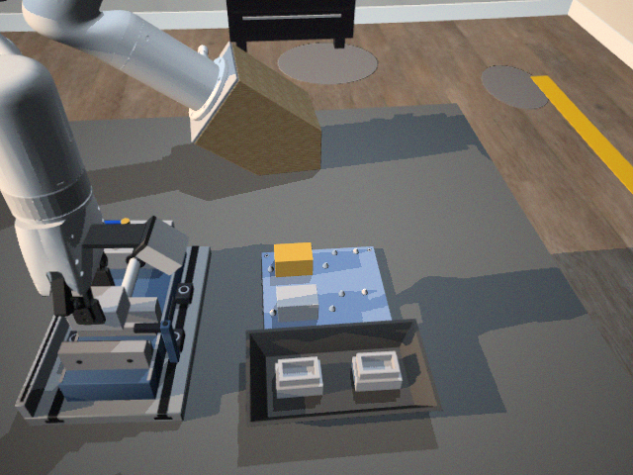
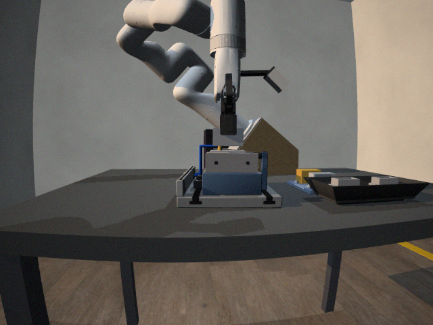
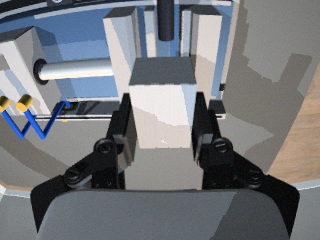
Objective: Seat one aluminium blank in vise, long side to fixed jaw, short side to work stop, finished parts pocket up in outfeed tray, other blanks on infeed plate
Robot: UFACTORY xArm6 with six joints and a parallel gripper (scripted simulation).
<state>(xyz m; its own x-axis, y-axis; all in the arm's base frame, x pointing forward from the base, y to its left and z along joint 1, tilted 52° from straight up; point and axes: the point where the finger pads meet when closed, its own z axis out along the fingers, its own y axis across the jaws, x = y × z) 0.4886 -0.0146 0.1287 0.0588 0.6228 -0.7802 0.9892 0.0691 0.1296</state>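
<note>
Right now my hand is 3 cm short of the fixed jaw and 7 cm above it. Also, from my hand: cylinder block: 16 cm behind, 2 cm to the left, 7 cm below; work stop rod: 1 cm ahead, 5 cm to the left, 6 cm below; cylinder rod: 8 cm behind, 1 cm to the left, 7 cm below.
</note>
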